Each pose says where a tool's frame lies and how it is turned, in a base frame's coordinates. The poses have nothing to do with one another.
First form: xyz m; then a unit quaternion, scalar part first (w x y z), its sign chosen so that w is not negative.
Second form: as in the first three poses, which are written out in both.
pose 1, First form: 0.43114 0.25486 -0.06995 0.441 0.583 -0.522 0.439
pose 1, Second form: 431.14 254.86 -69.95 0.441 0.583 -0.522 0.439
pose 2, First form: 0.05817 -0.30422 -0.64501 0.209 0.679 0.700 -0.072
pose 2, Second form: 58.17 -304.22 -645.01 0.209 0.679 0.700 -0.072
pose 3, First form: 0.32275 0.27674 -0.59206 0.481 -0.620 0.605 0.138
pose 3, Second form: 322.75 276.74 -592.06 0.481 -0.620 0.605 0.138
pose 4, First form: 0.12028 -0.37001 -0.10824 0.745 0.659 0.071 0.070
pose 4, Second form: 120.28 -370.01 -108.24 0.745 0.659 0.071 0.070
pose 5, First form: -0.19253 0.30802 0.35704 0.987 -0.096 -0.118 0.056
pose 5, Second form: -192.53 308.02 357.04 0.987 -0.096 -0.118 0.056
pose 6, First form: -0.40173 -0.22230 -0.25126 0.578 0.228 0.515 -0.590
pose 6, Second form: -401.73 -222.30 -251.26 0.578 0.228 0.515 -0.590
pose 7, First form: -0.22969 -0.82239 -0.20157 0.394 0.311 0.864 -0.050
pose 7, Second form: -229.69 -822.39 -201.57 0.394 0.311 0.864 -0.050
